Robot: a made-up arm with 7 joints.
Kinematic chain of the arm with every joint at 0, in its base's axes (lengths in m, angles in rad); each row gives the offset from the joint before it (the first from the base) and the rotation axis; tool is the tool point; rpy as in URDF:
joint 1: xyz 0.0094 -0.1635 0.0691 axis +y
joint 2: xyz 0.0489 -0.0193 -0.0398 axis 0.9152 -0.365 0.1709
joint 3: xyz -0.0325 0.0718 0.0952 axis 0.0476 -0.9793 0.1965
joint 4: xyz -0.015 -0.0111 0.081 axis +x
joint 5: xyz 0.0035 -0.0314 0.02 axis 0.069 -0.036 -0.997
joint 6: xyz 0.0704 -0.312 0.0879 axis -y
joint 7: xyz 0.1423 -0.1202 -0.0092 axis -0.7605 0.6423 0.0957
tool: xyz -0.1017 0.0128 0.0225 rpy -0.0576 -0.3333 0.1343
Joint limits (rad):
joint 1: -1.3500..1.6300
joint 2: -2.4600..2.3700
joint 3: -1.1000..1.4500
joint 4: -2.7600..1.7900
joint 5: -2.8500..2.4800
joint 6: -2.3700..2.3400
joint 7: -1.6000..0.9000
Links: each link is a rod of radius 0.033 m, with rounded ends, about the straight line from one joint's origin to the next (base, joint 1, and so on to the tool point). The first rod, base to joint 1, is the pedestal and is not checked.
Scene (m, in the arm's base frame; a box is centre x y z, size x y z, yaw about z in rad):
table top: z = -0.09
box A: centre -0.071 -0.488 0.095 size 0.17 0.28 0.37 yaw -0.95
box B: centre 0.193 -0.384 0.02 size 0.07 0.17 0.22 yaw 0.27
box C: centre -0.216 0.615 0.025 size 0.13 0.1 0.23 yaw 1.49
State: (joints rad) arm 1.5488 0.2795 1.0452 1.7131 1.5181 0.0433 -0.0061
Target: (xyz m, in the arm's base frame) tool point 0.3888 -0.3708 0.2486
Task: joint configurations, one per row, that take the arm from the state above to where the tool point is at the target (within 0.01 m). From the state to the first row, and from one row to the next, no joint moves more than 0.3 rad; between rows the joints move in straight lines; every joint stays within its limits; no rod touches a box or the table.
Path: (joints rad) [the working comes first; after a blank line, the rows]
Joints at the target: 1.6300 -0.4647 0.0934 0.0591 0.8206 0.1846 0.2577
Straight joint move there: touches box A.

1: 1.5604 0.1849 0.7803 1.7081 1.4822 0.1304 -0.0604
2: 1.5720 0.0902 0.5154 1.7032 1.4464 0.2175 -0.1146
3: 1.5836 -0.0044 0.2505 1.6982 1.4105 0.3046 -0.1689
4: 1.5952 -0.0990 -0.0144 1.6932 1.3746 0.3917 -0.2232
5: 1.6068 -0.1937 -0.2793 1.6882 1.3388 0.4788 -0.2774
6: 1.6184 -0.2883 -0.5442 1.6833 1.3029 0.5659 -0.3317
7: 1.6300 -0.3829 -0.8090 1.6783 1.2670 0.6530 -0.3860
8: 1.6300 -0.3966 -0.6586 1.4084 1.1926 0.5749 -0.2787
9: 1.6300 -0.4102 -0.5082 1.1386 1.1182 0.4968 -0.1714
10: 1.6300 -0.4238 -0.3578 0.8687 1.0438 0.4188 -0.0642
11: 1.6300 -0.4375 -0.2074 0.5989 0.9694 0.3407 0.0431
12: 1.6300 -0.4511 -0.0570 0.3290 0.8950 0.2627 0.1504
13: 1.6300 -0.4647 0.0934 0.0591 0.8206 0.1846 0.2577

